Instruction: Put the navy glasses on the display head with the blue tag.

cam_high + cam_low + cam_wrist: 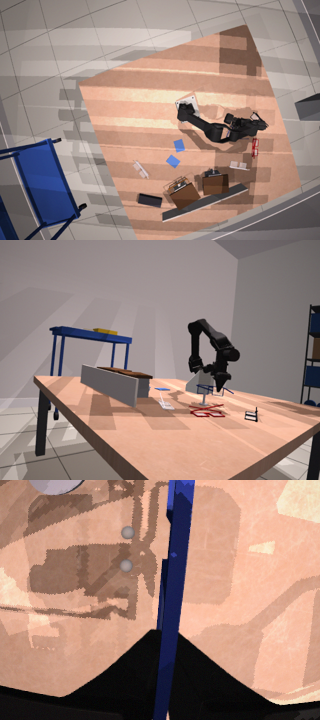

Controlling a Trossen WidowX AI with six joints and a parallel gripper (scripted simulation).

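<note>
Now: gripper tip 100 mm short of the grey peg stand, 30 mm above it and 10 mm to the left of it. The rest, counted from my gripper tip: dark case: 710 mm to the right, 290 mm ahead, 40 mm below.
</note>
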